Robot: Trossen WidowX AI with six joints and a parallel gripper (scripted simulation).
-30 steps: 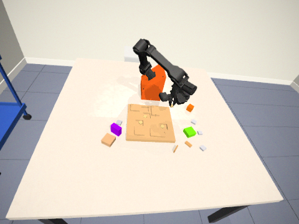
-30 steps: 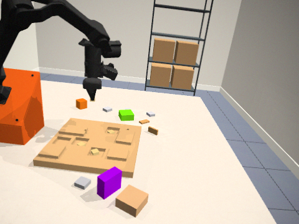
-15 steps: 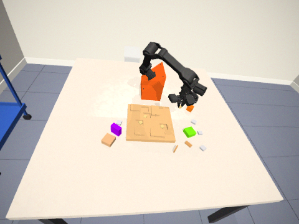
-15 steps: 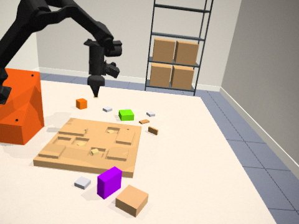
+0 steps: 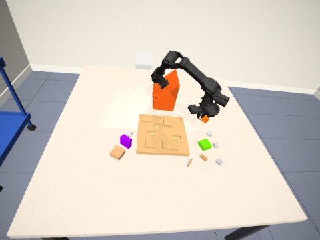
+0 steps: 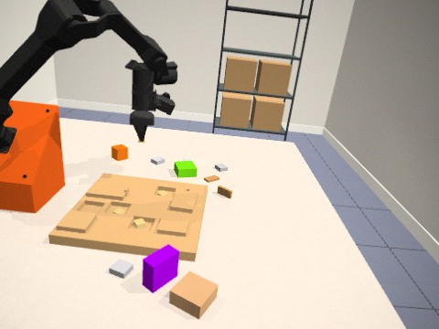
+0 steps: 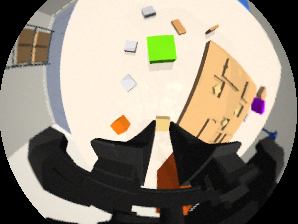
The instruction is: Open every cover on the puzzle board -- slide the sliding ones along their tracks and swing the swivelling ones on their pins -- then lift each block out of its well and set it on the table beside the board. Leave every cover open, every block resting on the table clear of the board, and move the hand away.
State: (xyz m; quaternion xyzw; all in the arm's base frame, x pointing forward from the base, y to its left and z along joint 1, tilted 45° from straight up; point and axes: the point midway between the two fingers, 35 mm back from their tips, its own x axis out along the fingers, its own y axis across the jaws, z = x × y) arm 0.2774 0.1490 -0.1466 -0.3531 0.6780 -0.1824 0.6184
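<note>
The tan puzzle board lies 6 cm ahead of my gripper tip, 24 cm to the right of it and 9 cm below it. Round my gripper tip: green block: 13 cm ahead, 4 cm to the left, 9 cm below; then grey piece: 8 cm ahead, 42 cm to the right, 10 cm below; then orange block: 10 cm behind, 9 cm to the left, 9 cm below.
</note>
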